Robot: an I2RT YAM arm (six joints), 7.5 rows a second.
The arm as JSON. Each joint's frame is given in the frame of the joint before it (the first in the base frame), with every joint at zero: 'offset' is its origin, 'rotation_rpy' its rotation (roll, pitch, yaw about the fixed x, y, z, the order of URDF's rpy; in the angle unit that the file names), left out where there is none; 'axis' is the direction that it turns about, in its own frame. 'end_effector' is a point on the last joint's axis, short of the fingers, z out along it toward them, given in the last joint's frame.
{
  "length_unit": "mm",
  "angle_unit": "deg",
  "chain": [
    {
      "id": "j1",
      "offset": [
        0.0,
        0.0,
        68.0
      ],
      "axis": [
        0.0,
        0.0,
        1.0
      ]
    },
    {
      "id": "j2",
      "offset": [
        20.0,
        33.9,
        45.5
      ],
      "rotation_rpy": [
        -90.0,
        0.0,
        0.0
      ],
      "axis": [
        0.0,
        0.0,
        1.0
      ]
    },
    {
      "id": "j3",
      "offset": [
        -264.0,
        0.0,
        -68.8
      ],
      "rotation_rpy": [
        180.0,
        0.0,
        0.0
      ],
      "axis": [
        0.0,
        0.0,
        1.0
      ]
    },
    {
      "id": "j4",
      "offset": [
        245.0,
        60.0,
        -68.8
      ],
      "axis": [
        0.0,
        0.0,
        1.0
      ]
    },
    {
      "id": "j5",
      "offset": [
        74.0,
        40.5,
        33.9
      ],
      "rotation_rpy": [
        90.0,
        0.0,
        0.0
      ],
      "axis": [
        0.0,
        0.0,
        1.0
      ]
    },
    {
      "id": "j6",
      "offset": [
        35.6,
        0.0,
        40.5
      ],
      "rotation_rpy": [
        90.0,
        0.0,
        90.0
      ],
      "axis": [
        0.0,
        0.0,
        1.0
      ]
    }
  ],
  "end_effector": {
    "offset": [
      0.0,
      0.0,
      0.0
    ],
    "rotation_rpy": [
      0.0,
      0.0,
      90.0
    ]
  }
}
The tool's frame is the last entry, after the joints.
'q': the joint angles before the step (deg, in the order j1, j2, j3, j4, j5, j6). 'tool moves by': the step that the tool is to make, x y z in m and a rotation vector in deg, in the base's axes. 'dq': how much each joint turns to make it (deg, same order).
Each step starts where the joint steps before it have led.
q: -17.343 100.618 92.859 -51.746 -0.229 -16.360
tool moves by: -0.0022 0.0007 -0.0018 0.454 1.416 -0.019
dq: 0.002 0.027 -0.056 -1.403 0.001 0.024
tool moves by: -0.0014 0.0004 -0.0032 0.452 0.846 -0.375
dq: -0.004 -0.024 -0.563 -0.402 0.020 0.412
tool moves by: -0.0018 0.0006 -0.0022 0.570 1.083 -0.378
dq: 0.004 0.009 -0.250 -0.944 -0.020 0.441
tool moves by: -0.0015 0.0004 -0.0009 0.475 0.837 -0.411
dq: -0.011 0.011 -0.010 -0.918 -0.005 0.449
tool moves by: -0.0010 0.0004 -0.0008 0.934 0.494 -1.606
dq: 0.016 0.043 0.009 -0.709 0.028 1.784
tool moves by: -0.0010 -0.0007 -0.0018 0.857 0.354 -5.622
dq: 0.016 0.064 -0.216 -0.376 1.725 5.416
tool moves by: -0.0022 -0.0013 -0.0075 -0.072 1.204 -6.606
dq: 0.000 0.088 -1.371 0.016 3.060 5.879
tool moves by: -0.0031 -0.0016 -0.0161 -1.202 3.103 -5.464
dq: -0.004 0.598 -2.505 0.001 3.932 4.346
